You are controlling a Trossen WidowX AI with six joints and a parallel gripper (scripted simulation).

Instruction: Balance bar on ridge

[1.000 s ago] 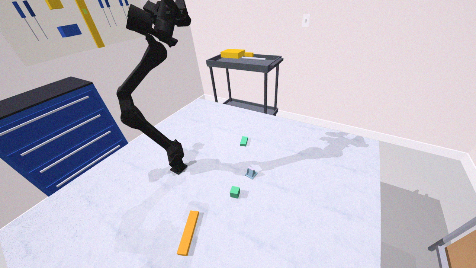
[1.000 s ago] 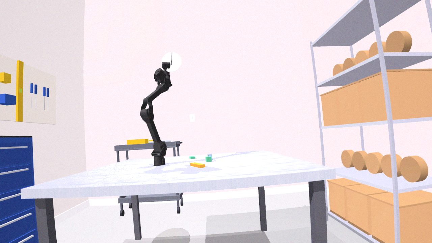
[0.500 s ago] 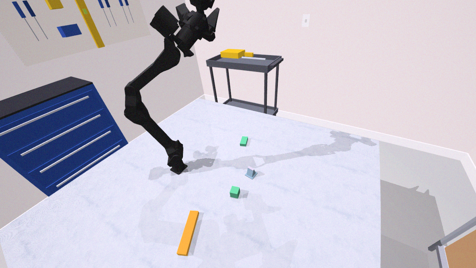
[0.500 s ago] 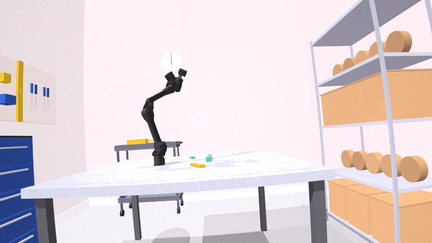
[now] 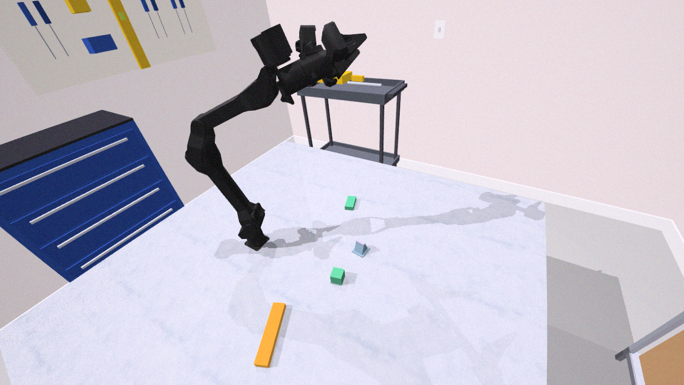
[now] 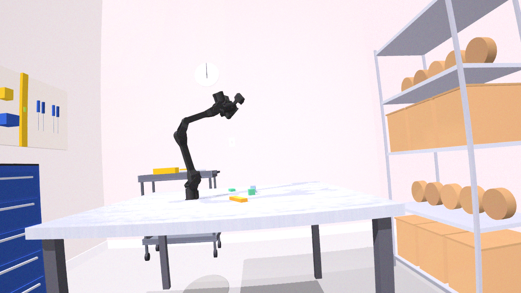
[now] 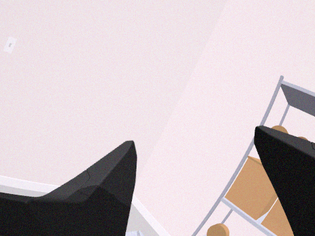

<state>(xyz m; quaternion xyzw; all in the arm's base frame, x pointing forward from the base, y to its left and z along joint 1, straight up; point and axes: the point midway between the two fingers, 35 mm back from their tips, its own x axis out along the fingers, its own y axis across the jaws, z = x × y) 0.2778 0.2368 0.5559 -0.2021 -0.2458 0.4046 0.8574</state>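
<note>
The orange bar lies 30 mm behind my gripper tip, 470 mm to the right of it and 560 mm below it. The rest, counted from my gripper tip: green cube 30 mm ahead, 250 mm to the right, 550 mm below.
</note>
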